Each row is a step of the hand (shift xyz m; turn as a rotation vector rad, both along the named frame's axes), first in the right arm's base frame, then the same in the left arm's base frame.
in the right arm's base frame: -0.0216 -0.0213 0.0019 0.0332 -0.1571 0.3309
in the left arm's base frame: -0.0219 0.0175 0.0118 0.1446 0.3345 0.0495
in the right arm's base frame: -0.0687 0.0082 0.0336 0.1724 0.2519 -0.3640
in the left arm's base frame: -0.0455 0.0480 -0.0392 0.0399 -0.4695 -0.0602
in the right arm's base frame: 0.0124 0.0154 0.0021 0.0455 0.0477 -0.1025
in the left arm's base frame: 0.0145 -0.0086 -0.0106 0.0047 -0.1217 0.0030
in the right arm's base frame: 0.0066 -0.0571 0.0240 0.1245 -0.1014 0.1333
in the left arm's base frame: 0.0067 0.0415 0.0460 0.1509 0.1134 0.0889
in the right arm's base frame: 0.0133 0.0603 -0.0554 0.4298 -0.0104 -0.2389
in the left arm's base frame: -0.0019 -0.0761 -0.0329 0.2792 -0.3416 0.2173
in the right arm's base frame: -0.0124 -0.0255 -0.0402 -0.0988 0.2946 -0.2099
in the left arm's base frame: -0.0323 -0.0197 0.0314 -0.1290 -0.2658 -0.2309
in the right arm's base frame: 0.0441 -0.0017 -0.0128 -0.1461 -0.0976 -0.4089
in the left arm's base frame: 0.0335 -0.0248 0.0193 -0.3199 -0.2597 0.1681
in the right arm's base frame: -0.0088 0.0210 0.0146 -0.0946 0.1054 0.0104
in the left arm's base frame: 0.0018 0.0068 -0.0261 -0.0625 -0.0027 -0.1275
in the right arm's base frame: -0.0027 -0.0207 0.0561 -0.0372 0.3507 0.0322
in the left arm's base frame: 0.0181 0.0571 0.0005 0.0380 -0.1031 -0.3366
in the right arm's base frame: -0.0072 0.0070 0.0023 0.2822 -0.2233 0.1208
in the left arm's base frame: -0.0043 0.0015 -0.0092 0.2660 0.1002 0.2516
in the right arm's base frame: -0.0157 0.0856 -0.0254 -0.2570 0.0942 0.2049
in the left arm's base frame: -0.0108 -0.0513 -0.0740 -0.1262 0.2212 -0.2281
